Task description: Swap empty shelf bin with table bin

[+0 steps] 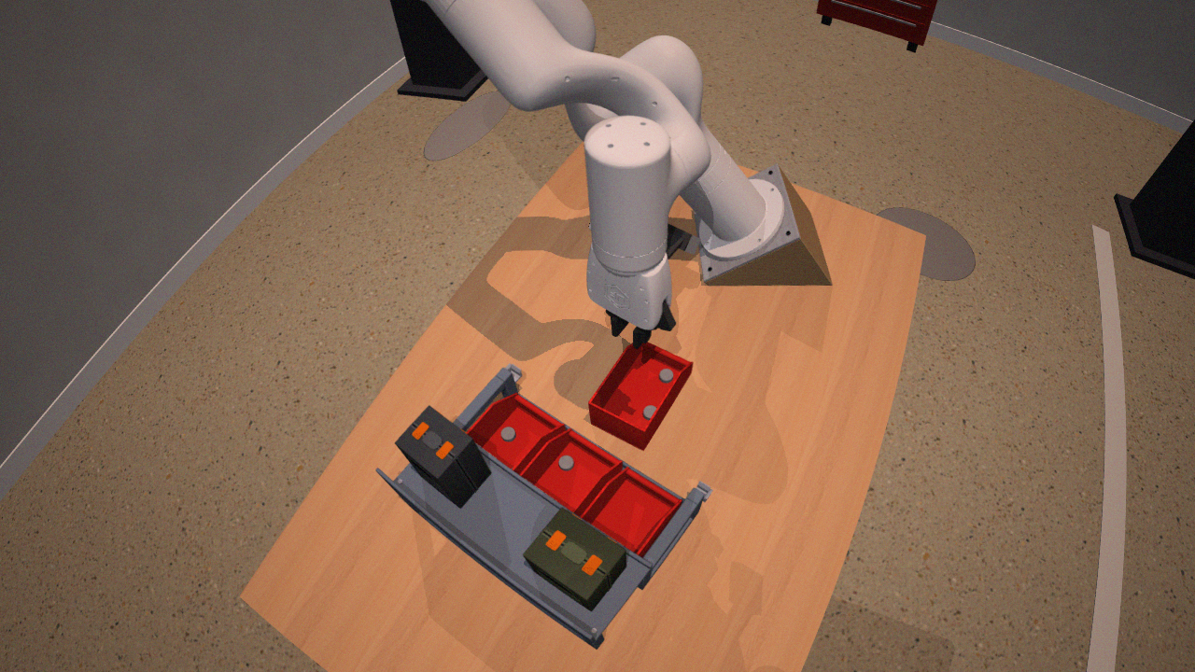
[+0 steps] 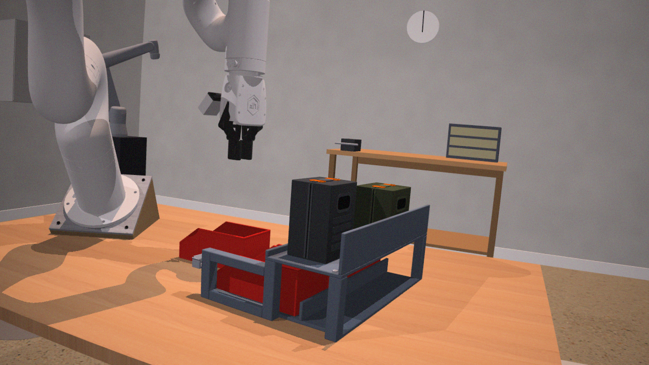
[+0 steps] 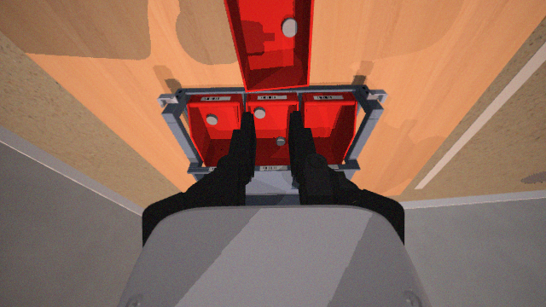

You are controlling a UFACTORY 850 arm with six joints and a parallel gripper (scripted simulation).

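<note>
Now: the shelf front lip 90 mm ahead of my hand, 20 mm to the right of it and 240 mm below it. The rest, counted from my hand: grey back panel: 340 mm ahead, 90 mm to the right, 110 mm below; black case: 240 mm ahead, 180 mm to the right, 80 mm below; green case: 300 mm ahead, 40 mm to the left, 100 mm below.
</note>
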